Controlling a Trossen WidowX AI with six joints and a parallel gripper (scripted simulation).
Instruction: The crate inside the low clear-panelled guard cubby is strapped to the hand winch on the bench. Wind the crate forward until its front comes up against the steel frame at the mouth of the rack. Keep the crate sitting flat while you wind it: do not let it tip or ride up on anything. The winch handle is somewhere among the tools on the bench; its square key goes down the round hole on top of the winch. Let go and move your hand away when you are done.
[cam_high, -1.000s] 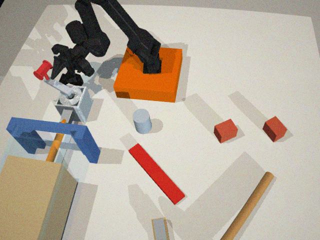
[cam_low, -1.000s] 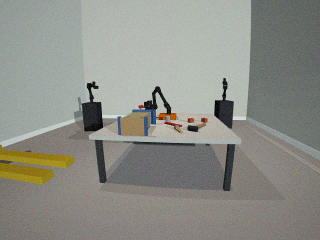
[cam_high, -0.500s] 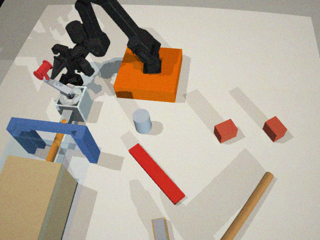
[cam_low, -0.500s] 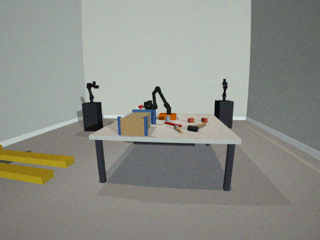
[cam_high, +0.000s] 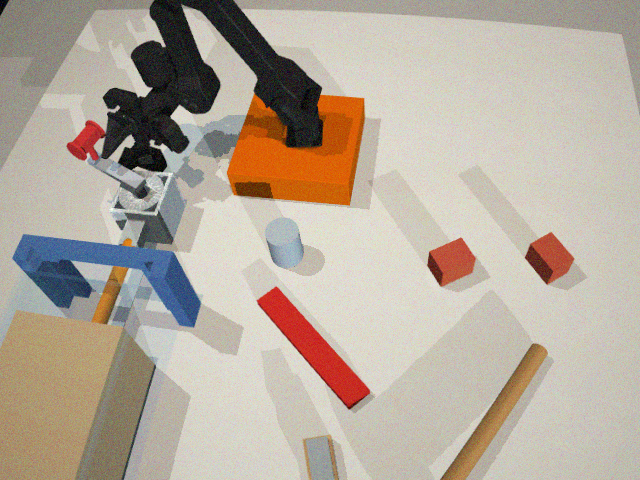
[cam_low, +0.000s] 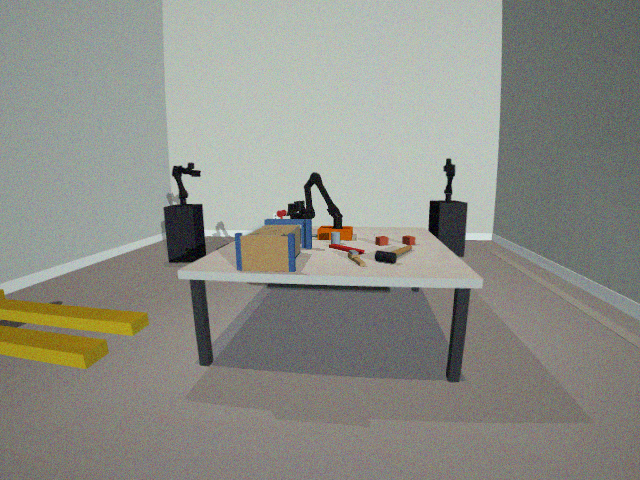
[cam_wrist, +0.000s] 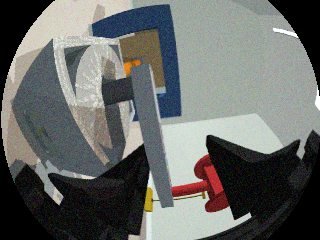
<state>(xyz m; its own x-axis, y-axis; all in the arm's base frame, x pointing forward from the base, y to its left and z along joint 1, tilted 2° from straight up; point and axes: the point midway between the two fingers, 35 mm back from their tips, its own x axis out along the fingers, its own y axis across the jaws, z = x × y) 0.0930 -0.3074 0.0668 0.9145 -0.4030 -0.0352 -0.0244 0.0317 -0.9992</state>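
Now: gripper tip 10 mm to the left of the winch handle, 10 mm past it and 10 mm above it. The rest, counted from my gripper tip: red knob (40 mm to the right, 30 mm behind, 20 mm above); flat red bar (340 mm to the left, 270 mm ahead, 130 mm below); grey winch (100 mm below, 40 mm to the left).
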